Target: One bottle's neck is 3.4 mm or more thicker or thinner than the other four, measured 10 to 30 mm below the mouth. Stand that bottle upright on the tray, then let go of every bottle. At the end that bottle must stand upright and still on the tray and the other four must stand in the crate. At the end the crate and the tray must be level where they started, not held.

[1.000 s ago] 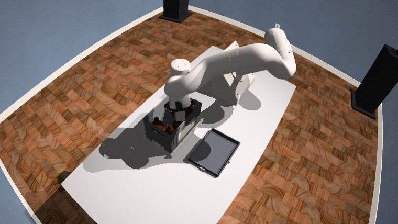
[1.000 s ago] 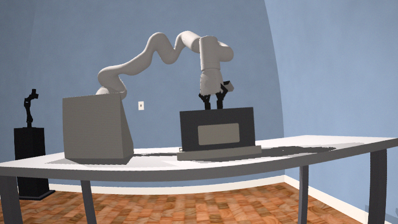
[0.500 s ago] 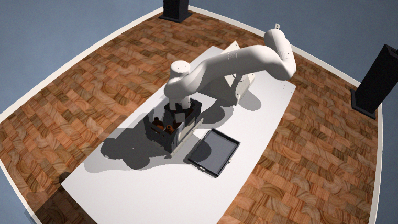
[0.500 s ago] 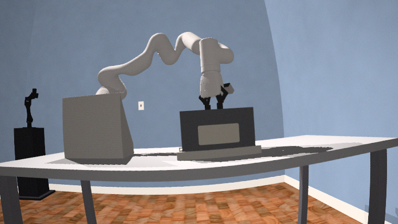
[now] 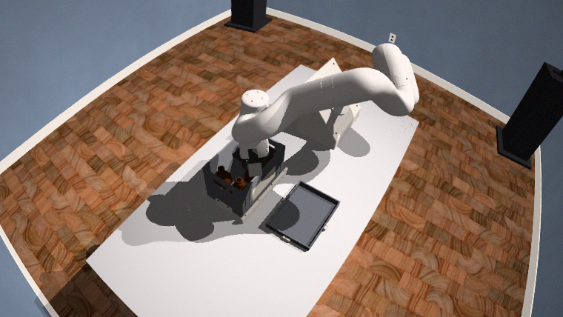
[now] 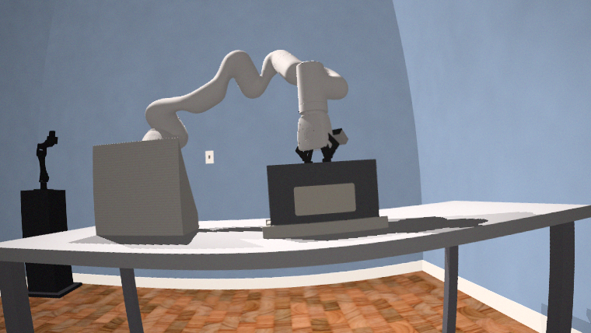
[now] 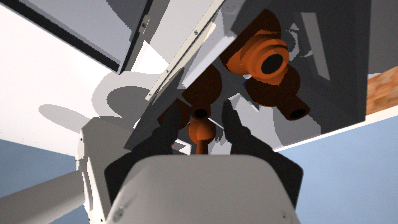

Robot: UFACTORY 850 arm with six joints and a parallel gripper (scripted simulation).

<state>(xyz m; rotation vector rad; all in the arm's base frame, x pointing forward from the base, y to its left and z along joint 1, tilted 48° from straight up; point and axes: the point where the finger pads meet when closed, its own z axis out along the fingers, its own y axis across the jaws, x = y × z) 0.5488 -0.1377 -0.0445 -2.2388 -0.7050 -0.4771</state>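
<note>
The dark grey crate is 90 mm below my hand, 50 mm to the right of it and 10 mm behind it. The rest, counted from my hand: dark tray (230 mm to the left, 160 mm below, 10 mm ahead); then bottle (80 mm below, 80 mm ahead, 10 mm to the right).
</note>
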